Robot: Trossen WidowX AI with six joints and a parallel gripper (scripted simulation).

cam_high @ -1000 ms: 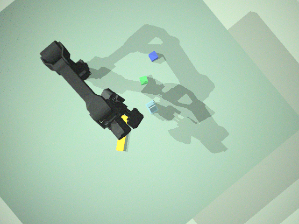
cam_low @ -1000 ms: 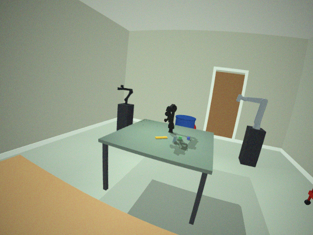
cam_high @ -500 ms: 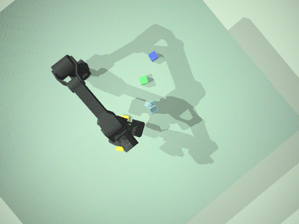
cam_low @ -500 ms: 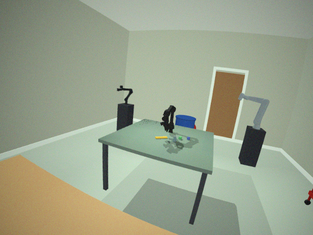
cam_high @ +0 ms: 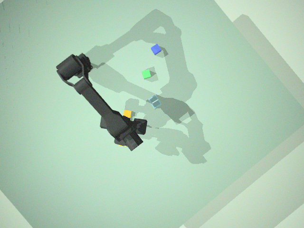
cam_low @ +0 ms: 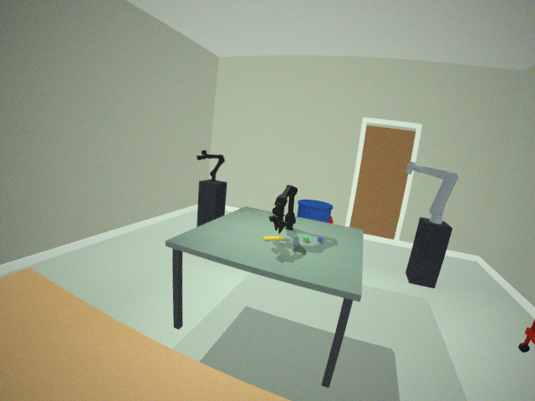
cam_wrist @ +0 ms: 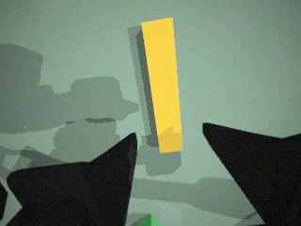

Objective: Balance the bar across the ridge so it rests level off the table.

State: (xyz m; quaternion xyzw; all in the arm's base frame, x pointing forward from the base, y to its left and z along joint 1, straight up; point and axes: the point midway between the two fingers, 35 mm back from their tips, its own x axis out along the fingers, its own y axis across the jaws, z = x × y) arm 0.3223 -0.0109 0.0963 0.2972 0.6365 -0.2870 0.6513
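Right now my gripper tip is 5 cm above the yellow bar, 2 cm to the left of it and 1 cm short of it. From my gripper tip the other things lie so: green cube: 21 cm to the left, 11 cm behind, 5 cm below; then blue cube: 31 cm to the left, 17 cm behind, 5 cm below.
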